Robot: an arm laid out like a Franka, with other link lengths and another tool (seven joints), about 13 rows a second.
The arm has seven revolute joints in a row. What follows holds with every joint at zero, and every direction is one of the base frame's. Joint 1 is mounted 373 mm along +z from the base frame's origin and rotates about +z. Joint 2 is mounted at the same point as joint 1 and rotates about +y. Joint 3 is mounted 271.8 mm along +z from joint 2 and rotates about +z. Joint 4 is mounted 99.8 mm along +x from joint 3 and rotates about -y. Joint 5 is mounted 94.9 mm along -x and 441.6 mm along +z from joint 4 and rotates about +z. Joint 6 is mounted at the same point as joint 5 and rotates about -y. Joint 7 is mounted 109.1 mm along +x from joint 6 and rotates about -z. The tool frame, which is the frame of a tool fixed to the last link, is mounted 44 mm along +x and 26 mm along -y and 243 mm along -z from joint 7; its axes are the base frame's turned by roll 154.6, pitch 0 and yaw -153.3 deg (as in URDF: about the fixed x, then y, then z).
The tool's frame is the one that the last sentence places.
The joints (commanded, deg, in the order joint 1, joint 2, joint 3, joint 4, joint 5, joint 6, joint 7), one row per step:
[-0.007 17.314 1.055 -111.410 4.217 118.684 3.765]
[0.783 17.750 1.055 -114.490 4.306 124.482 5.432]
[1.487 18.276 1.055 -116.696 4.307 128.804 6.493]
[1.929 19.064 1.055 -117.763 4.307 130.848 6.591]
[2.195 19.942 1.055 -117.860 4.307 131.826 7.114]
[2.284 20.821 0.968 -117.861 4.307 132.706 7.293]
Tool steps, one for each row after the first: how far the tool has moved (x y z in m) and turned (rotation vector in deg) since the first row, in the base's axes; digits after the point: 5 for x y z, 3 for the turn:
[-0.00189 0.00662 -0.02125 -0.407 -2.160 -1.254]
[-0.00453 0.01277 -0.03791 -0.686 -3.679 -1.849]
[-0.00886 0.01712 -0.05213 -0.774 -3.863 -1.615]
[-0.01023 0.01955 -0.06122 -0.879 -3.835 -1.919]
[-0.01105 0.01906 -0.06969 -0.970 -3.825 -2.136]

